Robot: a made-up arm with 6 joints.
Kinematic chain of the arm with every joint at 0, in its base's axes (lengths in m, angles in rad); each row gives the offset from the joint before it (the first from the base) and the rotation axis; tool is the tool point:
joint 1: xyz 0 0 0.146 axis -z
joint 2: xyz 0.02 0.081 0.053 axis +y
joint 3: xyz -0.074 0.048 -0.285 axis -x
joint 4: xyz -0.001 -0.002 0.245 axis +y
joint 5: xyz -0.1 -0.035 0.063 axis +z
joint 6: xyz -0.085 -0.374 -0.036 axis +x
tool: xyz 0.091 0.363 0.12
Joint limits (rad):
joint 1: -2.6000..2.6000
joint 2: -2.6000..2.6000
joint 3: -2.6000..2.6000
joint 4: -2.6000..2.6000
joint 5: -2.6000..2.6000
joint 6: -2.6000..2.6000
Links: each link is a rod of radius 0.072 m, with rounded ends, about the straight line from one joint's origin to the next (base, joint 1, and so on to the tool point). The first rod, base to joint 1, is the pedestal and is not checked.
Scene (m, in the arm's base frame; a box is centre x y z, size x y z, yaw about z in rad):
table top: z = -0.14
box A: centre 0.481 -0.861 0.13 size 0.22 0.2 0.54 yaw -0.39
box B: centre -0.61 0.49 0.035 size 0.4 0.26 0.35 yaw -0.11
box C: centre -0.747 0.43 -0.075 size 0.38 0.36 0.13 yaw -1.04
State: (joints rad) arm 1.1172 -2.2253 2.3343 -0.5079 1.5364 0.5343
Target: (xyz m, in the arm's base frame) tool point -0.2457 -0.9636 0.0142
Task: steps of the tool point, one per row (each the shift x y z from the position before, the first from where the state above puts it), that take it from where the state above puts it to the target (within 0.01 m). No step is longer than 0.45 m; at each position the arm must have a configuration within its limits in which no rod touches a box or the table.
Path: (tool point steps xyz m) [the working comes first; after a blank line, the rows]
Joints at the target: 2.2584 -1.6137 2.6000 -0.7529 1.8651 1.0192
Straight joint move there: touches box A.

1: -0.0783 -0.1700 0.0424
2: -0.1218 -0.1468 0.0465
3: -0.1580 -0.1116 0.0494
4: -0.3641 -0.1602 -0.1907
5: -0.1420 -0.0452 -0.1578
6: -0.1468 0.0139 -0.1911

